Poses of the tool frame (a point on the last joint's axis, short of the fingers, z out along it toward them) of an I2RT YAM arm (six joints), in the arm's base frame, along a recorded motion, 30 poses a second.
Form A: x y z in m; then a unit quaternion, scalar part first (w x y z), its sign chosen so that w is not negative.
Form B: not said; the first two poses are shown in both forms.
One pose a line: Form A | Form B
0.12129 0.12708 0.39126 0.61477 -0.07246 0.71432 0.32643 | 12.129 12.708 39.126 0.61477 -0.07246 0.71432 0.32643
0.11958 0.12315 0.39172 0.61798 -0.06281 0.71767 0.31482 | 11.958 12.315 39.172 0.61798 -0.06281 0.71767 0.31482
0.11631 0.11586 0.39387 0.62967 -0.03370 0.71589 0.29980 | 11.631 11.586 39.387 0.62967 -0.03370 0.71589 0.29980
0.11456 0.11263 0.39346 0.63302 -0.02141 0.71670 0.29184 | 11.456 11.263 39.346 0.63302 -0.02141 0.71670 0.29184
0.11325 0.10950 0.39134 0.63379 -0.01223 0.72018 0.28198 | 11.325 10.950 39.134 0.63379 -0.01223 0.72018 0.28198
